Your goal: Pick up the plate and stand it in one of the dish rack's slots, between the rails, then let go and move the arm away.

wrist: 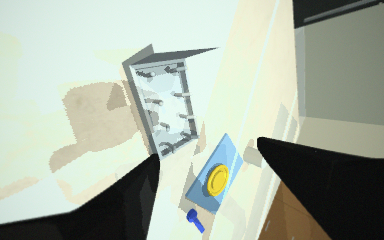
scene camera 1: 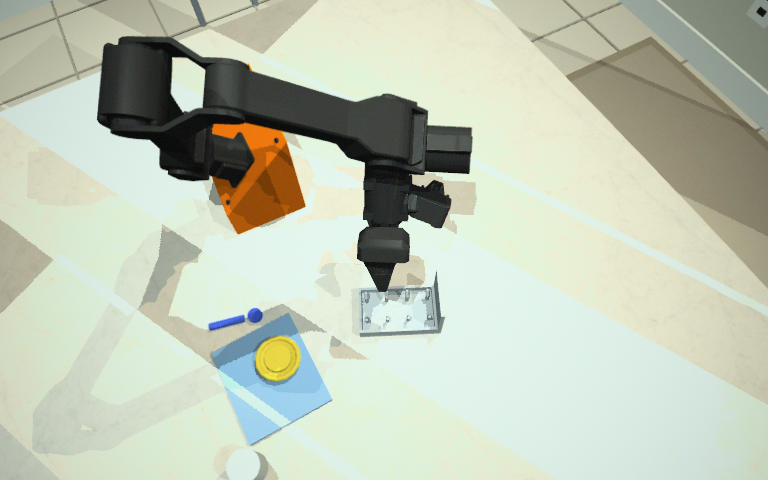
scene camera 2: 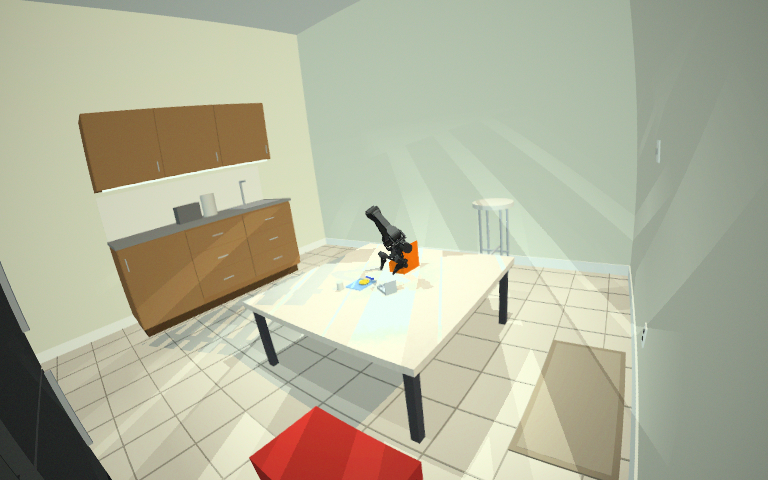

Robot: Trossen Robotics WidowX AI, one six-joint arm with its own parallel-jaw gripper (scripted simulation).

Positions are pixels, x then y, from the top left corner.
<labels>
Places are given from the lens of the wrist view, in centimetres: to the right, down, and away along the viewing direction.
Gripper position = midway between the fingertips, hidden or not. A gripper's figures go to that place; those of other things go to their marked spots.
my gripper (wrist: 208,150): 1, 2, 11
grey dish rack (wrist: 157,75): -4, -6, 16
blue mat (wrist: 225,153): 8, 8, 30
The marked spots on the blue mat and the grey dish rack are 22 cm apart.
</labels>
